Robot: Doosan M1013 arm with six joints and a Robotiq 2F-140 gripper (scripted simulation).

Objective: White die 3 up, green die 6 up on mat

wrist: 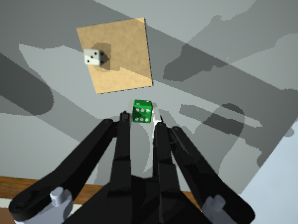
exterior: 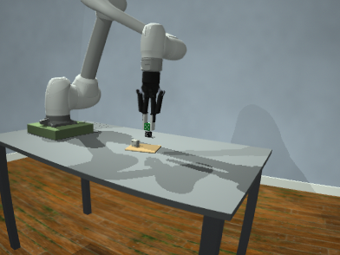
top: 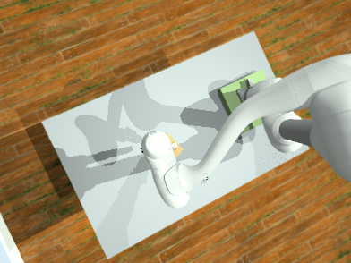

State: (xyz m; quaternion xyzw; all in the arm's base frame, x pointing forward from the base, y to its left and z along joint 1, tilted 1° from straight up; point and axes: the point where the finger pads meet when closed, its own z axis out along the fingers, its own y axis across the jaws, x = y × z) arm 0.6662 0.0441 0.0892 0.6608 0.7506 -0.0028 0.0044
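Right now the tan mat is 7 cm behind my hand, 6 cm to the left of it and 14 cm below it. Round my hand: green die: 2 cm below; then white die: 12 cm behind, 5 cm to the left, 12 cm below; then black die: 23 cm behind, 29 cm to the left, 12 cm below.
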